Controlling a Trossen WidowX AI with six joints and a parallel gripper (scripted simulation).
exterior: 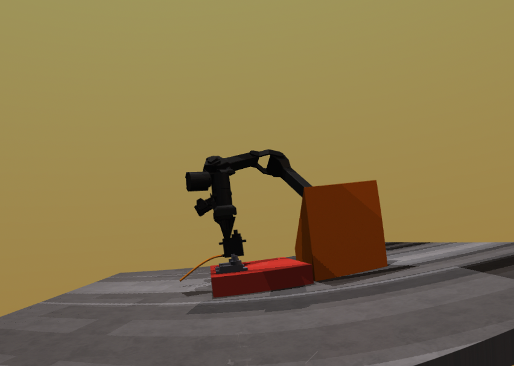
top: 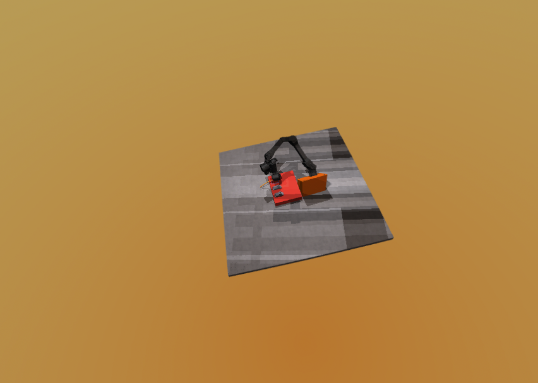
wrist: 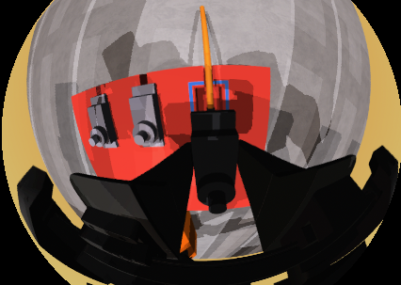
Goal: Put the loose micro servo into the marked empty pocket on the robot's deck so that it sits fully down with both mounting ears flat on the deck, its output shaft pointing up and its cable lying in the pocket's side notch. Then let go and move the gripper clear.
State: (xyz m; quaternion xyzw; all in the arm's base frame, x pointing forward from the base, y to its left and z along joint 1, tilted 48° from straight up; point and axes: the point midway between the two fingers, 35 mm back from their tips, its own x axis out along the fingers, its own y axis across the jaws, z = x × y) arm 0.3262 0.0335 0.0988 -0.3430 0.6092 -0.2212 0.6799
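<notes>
Right now my gripper tip is 110 mm past the deck, 60 mm to the right of it and 100 mm above it.
</notes>
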